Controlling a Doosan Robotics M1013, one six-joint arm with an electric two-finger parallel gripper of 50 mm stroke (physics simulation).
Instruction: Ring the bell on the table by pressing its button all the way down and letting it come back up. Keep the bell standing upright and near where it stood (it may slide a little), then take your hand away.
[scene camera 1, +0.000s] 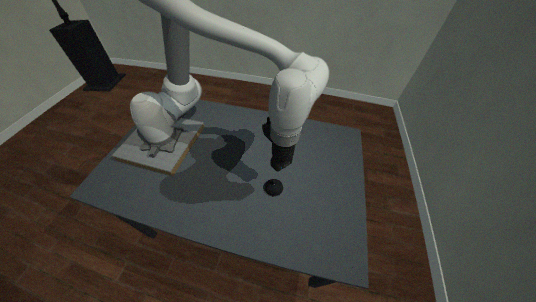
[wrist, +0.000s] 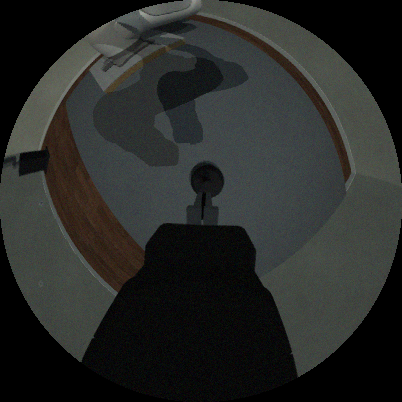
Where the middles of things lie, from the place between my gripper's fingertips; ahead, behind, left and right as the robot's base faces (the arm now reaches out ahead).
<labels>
I see my gripper 150 mm above the bell (wrist: 207, 178) and 10 mm to the right of it.
</labels>
